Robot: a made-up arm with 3 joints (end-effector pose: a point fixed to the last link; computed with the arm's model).
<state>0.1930 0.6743 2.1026</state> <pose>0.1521 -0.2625 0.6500 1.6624 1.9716 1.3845</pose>
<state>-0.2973 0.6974 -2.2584</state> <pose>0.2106 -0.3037 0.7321 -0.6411 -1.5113 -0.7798</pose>
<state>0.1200 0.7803 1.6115</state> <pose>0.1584 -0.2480 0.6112 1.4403 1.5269 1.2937</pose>
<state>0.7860 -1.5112 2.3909</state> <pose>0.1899 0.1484 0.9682 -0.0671 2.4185 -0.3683</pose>
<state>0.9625 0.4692 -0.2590</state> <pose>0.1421 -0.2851 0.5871 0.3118 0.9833 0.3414</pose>
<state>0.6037 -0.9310 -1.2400</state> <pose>0.2884 0.0061 0.9976 -1.3868 -0.7368 0.7790</pose>
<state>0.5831 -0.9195 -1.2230</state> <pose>0.2846 0.0019 1.0007 -1.3850 -0.7292 0.7602</pose>
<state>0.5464 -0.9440 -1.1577</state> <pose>0.2738 0.0089 1.0097 -1.4072 -0.6989 0.7490</pose>
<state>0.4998 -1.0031 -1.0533</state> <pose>0.2564 0.0265 1.0219 -1.4527 -0.6482 0.7426</pose>
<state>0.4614 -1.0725 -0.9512</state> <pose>0.2387 0.0474 1.0313 -1.5043 -0.5957 0.7381</pose>
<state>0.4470 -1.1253 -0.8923</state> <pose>0.2283 0.0636 1.0348 -1.5420 -0.5635 0.7417</pose>
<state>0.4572 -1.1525 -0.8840</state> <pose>0.2276 0.0724 1.0338 -1.5590 -0.5572 0.7576</pose>
